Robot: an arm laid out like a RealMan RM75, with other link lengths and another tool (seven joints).
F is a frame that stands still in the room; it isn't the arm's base.
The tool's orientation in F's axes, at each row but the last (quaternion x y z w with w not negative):
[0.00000, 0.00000, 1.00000, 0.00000]
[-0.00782, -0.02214, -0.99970, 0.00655]
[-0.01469, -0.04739, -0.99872, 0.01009]
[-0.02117, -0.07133, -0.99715, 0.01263]
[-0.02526, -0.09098, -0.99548, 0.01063]
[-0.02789, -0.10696, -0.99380, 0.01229]
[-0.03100, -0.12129, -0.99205, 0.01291]
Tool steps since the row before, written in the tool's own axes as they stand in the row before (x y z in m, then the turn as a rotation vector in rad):
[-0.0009, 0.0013, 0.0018, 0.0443, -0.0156, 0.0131]
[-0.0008, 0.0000, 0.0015, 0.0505, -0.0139, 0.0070]
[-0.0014, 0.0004, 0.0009, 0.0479, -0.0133, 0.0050]
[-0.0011, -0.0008, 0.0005, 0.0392, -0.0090, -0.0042]
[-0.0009, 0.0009, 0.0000, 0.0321, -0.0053, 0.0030]
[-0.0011, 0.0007, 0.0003, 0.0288, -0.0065, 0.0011]
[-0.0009, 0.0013, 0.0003, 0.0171, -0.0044, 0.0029]
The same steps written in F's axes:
[0.0009, -0.0013, 0.0018, -0.0443, 0.0156, 0.0131]
[0.0008, 0.0001, 0.0015, -0.0506, 0.0136, 0.0072]
[0.0014, -0.0003, 0.0009, -0.0480, 0.0128, 0.0052]
[0.0011, 0.0009, 0.0003, -0.0396, 0.0074, -0.0037]
[0.0009, -0.0009, 0.0001, -0.0320, 0.0052, 0.0037]
[0.0011, -0.0006, 0.0004, -0.0289, 0.0061, 0.0014]
[0.0010, -0.0012, 0.0005, -0.0170, 0.0047, 0.0029]

